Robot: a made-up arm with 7 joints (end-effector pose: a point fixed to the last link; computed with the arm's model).
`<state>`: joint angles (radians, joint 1 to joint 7).
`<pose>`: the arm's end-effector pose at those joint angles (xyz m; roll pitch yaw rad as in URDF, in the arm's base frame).
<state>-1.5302 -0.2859 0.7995 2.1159 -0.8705 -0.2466 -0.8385</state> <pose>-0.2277 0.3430 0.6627 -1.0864 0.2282 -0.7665</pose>
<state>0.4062 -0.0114 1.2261 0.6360 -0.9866 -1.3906 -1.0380</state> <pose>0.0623 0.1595 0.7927 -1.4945 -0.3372 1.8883</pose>
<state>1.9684 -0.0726 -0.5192 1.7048 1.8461 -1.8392 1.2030</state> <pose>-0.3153 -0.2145 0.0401 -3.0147 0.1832 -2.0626</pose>
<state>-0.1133 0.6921 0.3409 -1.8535 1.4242 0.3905 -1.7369</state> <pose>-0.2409 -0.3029 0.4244 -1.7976 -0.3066 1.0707</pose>
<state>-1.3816 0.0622 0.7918 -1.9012 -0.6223 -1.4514 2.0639</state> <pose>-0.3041 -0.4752 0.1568 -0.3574 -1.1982 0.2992</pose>
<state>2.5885 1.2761 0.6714 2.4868 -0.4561 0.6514 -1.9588</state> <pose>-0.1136 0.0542 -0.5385 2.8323 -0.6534 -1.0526</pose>
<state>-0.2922 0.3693 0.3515 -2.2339 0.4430 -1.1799 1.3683</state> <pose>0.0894 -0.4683 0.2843 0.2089 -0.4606 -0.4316</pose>
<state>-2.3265 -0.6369 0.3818 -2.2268 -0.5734 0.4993 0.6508</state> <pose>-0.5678 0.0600 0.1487 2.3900 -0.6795 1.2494</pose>
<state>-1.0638 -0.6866 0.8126 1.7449 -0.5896 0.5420 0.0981</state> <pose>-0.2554 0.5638 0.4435 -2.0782 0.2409 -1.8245</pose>
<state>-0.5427 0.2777 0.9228 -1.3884 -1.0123 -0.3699 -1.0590</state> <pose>-0.2559 -0.3155 0.3877 -2.2185 0.3896 2.6091</pose>
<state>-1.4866 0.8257 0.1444 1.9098 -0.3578 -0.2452 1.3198</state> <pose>0.2282 -0.1932 0.6362 -2.7028 -0.8941 2.9259</pose>
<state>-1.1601 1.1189 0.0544 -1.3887 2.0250 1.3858 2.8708</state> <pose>-0.5932 0.2065 0.1401 -2.8206 -0.9413 1.5453</pose>
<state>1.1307 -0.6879 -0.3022 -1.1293 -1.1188 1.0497 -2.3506</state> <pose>0.0189 0.4710 0.3336 -0.2293 -1.1233 -1.0153</pose>
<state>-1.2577 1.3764 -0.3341 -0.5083 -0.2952 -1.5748 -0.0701</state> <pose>-0.3487 0.1378 0.7886 -1.6488 -0.8451 -0.2033</pose>
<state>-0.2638 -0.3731 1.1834 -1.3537 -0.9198 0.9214 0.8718</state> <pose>0.0800 -0.2074 0.3564 -2.4297 -0.3242 0.8433</pose>
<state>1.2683 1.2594 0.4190 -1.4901 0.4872 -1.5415 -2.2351</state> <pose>0.2850 0.1420 0.6828 -1.7627 0.4180 -2.9894</pose>
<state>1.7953 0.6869 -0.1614 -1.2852 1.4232 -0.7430 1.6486</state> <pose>0.2652 0.6507 0.2962 -1.9983 -0.4140 -0.0293</pose>
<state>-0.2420 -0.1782 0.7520 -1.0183 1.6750 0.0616 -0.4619</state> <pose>-0.4146 -0.2552 0.3463 -1.1995 -0.9798 -0.5162</pose>
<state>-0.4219 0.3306 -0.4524 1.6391 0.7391 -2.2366 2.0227</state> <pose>0.3251 0.5108 -0.4470 2.2077 -0.1484 1.2479</pose>
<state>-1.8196 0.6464 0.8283 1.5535 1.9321 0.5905 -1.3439</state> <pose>-0.1272 0.0807 0.7298 -2.3404 0.3686 -3.0073</pose>
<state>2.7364 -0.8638 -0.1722 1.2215 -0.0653 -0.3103 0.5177</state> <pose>0.0281 0.2713 0.7718 -2.1340 0.1959 1.9619</pose>
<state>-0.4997 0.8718 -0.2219 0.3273 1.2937 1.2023 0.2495</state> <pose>0.2149 0.7642 0.3944 -1.1733 -0.6448 2.8433</pose>
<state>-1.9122 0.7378 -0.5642 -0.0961 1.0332 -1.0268 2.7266</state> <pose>-0.0296 0.6594 0.6232 -0.0713 0.7137 2.3381</pose>
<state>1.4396 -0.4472 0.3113 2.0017 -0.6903 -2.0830 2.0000</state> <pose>-0.5198 0.6816 0.1715 -2.1106 -0.5799 0.3117</pose>
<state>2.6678 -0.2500 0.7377 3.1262 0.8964 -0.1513 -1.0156</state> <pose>-0.5825 -0.0533 -0.2319 1.3085 0.4411 0.8263</pose>
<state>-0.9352 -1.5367 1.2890 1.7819 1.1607 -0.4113 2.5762</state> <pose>-0.5621 0.5727 0.0550 0.9529 1.3458 -2.3900</pose>
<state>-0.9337 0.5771 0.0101 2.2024 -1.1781 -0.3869 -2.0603</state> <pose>0.3875 0.0474 0.4965 -0.8658 0.4723 -0.1640</pose>
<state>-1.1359 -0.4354 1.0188 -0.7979 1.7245 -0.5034 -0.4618</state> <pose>-0.5153 -0.0894 -0.2033 0.6067 -0.7311 -2.7618</pose>
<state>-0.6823 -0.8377 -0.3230 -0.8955 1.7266 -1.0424 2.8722</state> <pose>-0.6018 0.0104 0.0875 1.2079 -0.1441 -0.8544</pose>
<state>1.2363 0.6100 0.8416 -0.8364 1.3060 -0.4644 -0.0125</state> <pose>0.0760 0.2270 0.7038 -2.4039 -0.2976 0.2851</pose>
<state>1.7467 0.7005 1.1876 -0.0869 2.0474 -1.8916 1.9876</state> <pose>-0.0859 0.5168 0.3784 1.7300 -1.3764 -2.9206</pose>
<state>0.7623 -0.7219 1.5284 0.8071 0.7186 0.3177 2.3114</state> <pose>0.2568 0.1949 0.7771 -0.9453 -0.9976 -2.7310</pose>
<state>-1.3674 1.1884 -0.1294 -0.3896 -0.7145 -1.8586 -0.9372</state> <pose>-0.4837 0.1494 0.6491 -2.8151 -0.7360 1.3414</pose>
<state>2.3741 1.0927 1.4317 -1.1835 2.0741 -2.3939 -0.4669</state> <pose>0.0564 0.1596 0.4258 3.1285 0.3622 2.1244</pose>
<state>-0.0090 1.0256 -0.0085 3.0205 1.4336 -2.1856 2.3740</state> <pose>0.0539 -0.2522 -0.2105 1.6826 0.7342 -0.1461</pose>
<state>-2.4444 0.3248 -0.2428 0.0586 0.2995 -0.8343 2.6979</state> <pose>-0.2323 0.7720 0.5322 -1.2768 0.7986 1.5528</pose>
